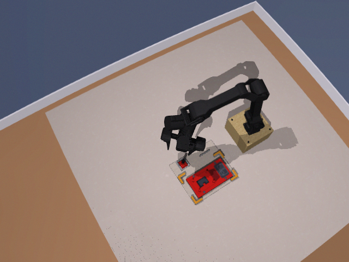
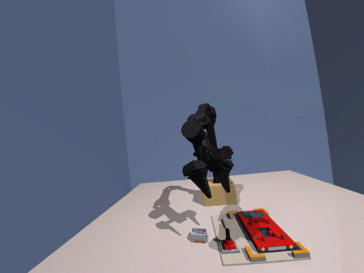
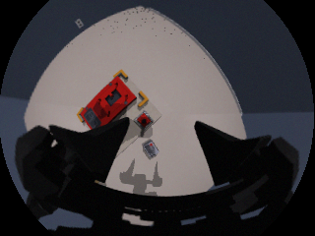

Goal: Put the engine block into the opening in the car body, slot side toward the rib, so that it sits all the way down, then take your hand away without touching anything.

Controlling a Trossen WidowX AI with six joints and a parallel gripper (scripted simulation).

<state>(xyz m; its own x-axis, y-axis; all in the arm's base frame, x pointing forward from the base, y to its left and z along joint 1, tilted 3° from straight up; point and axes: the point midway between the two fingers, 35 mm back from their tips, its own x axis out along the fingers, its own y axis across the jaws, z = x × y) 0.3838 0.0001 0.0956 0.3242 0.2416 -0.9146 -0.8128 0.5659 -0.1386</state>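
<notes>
My gripper tip is 7 cm past the grey engine block, 9 cm to the left of it and 17 cm above it.
</notes>
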